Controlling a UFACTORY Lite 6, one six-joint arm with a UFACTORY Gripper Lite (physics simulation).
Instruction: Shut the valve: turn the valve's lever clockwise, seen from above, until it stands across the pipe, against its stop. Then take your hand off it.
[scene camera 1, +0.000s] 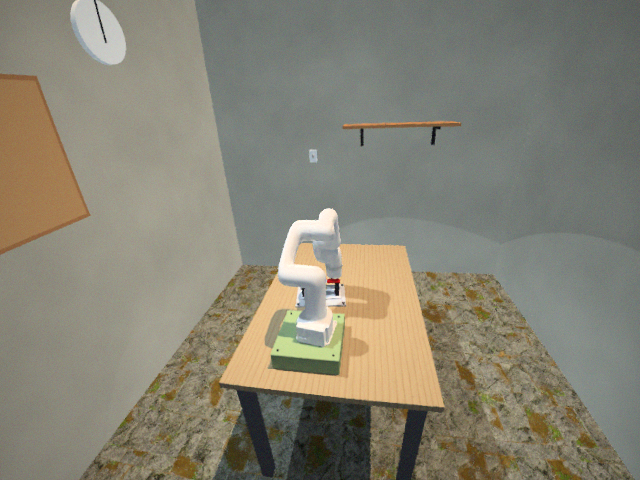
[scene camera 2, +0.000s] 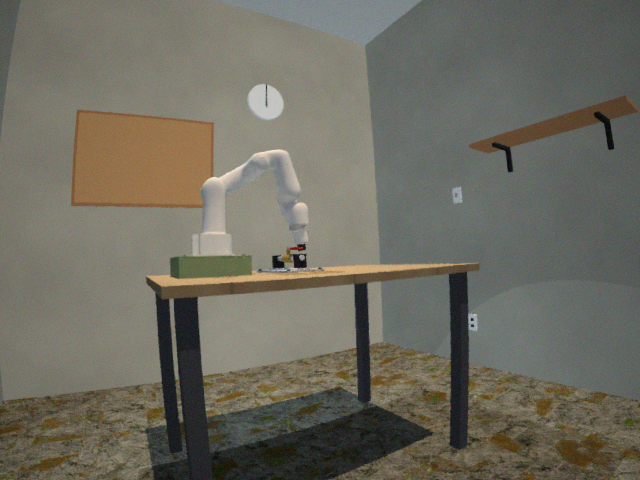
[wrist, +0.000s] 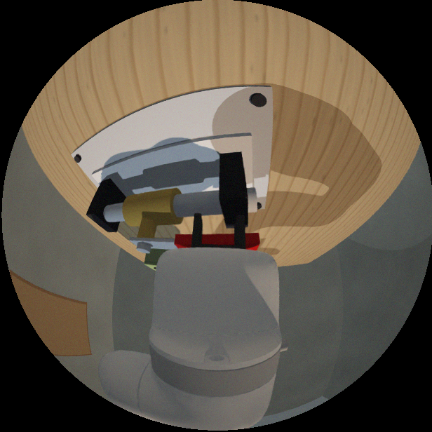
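Observation:
The valve's red lever (scene camera 1: 333, 280) (scene camera 2: 295, 248) (wrist: 218, 241) lies roughly along the pipe (wrist: 197, 204), over its far half and above one black pipe support (wrist: 233, 187). It does not stand across the pipe. The brass valve body (scene camera 2: 285, 257) (wrist: 150, 206) sits between the two black supports. My gripper (scene camera 2: 301, 247) (wrist: 219, 217) is at the lever. In the wrist view its two black fingers stand apart and cross in front of the lever's side, with red showing between them. I cannot tell whether they touch it. In scene camera 1 the arm hides part of the valve.
The valve is mounted on a white base plate (scene camera 1: 338, 303) (wrist: 150, 120) with dark screws, on the wooden table (scene camera 1: 382, 351) (scene camera 2: 413, 269). The arm stands on a green block (scene camera 1: 305, 356) (scene camera 2: 210, 266) beside the plate. A wall shelf (scene camera 1: 401, 125) (scene camera 2: 558, 124) is far behind.

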